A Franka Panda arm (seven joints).
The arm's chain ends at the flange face. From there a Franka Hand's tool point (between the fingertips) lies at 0.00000 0.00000 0.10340 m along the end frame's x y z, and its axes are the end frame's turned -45 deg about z.
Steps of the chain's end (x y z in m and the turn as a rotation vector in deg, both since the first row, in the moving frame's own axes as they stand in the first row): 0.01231, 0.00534, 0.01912, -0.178, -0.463, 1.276; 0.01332, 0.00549, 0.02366, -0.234, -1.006, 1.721; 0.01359, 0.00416, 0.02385, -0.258, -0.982, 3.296; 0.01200, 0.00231, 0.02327, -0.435, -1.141, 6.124; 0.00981, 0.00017, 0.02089, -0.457, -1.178, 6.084; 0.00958, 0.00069, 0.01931, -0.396, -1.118, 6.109; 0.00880, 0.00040, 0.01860, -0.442, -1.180, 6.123; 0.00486, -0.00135, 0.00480, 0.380, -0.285, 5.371; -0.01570, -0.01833, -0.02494, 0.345, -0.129, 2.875; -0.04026, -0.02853, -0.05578, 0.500, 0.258, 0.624; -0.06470, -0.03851, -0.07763, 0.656, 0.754, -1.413; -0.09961, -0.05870, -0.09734, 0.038, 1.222, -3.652
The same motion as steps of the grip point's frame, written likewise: 0.00411, 0.01211, 0.01912, 0.202, -0.453, 1.276; 0.00397, 0.01229, 0.02364, 0.546, -0.877, 1.721; 0.00511, 0.01158, 0.02383, 0.512, -0.877, 3.296; 0.00489, 0.00911, 0.02325, 0.499, -1.114, 6.124; 0.00478, 0.00603, 0.02086, 0.510, -1.156, 6.084; 0.00441, 0.00624, 0.01929, 0.511, -1.071, 6.109; 0.00392, 0.00546, 0.01858, 0.522, -1.147, 6.123; 0.00455, 0.00164, 0.00480, 0.470, 0.067, 5.371; 0.00215, -0.02466, -0.02494, 0.335, 0.153, 2.875; -0.00733, -0.04895, -0.05578, 0.171, 0.536, 0.624; -0.01672, -0.07288, -0.07765, -0.069, 0.997, -1.413; -0.02727, -0.11048, -0.09736, -0.837, 0.891, -3.652
